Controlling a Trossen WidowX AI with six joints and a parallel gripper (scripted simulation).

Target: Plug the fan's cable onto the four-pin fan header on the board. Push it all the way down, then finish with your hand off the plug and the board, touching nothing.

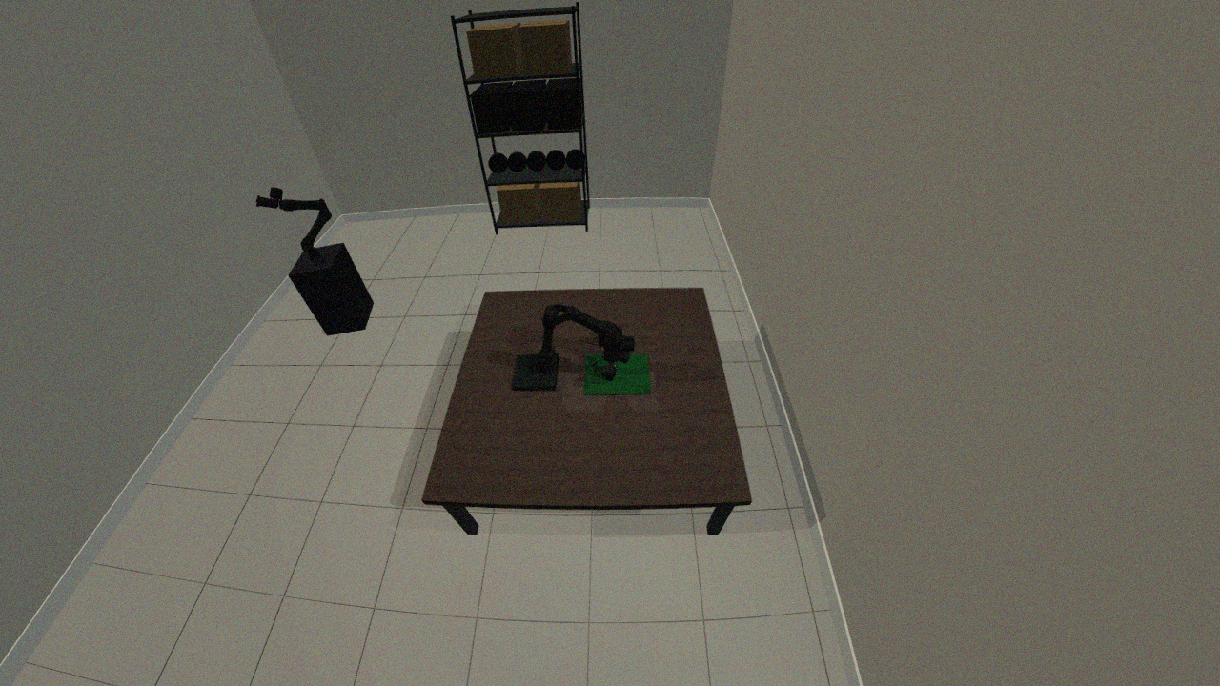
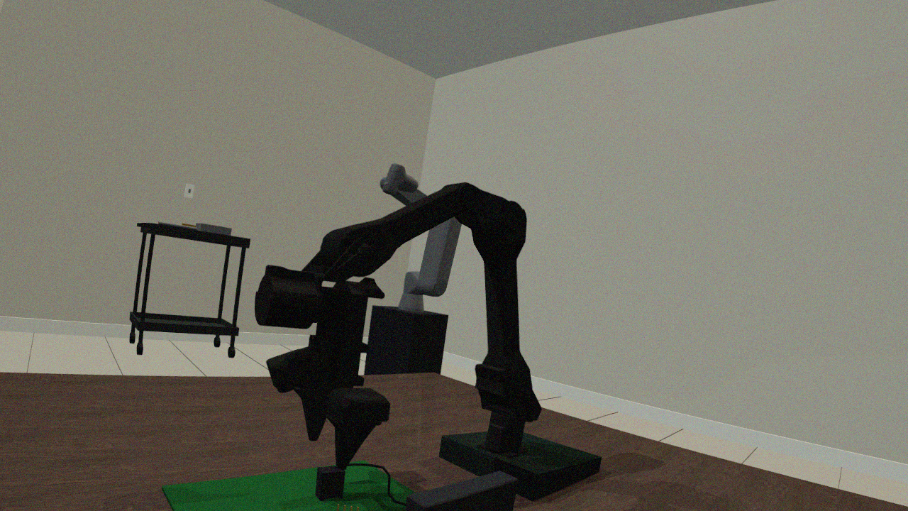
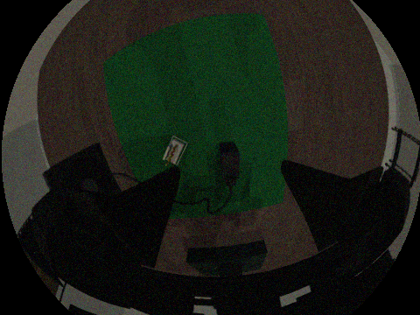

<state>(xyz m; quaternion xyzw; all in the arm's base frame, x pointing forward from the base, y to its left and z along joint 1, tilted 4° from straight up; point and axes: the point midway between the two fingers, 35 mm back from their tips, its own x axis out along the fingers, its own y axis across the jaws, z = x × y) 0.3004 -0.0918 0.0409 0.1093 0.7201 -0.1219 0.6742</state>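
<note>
The dark plug is 10 mm behind my gripper tip and 40 mm below it. Round my gripper tip: black fan 40 mm ahead, 220 mm to the left, 10 mm below; then green board 30 mm ahead, 30 mm to the left, 80 mm below.
</note>
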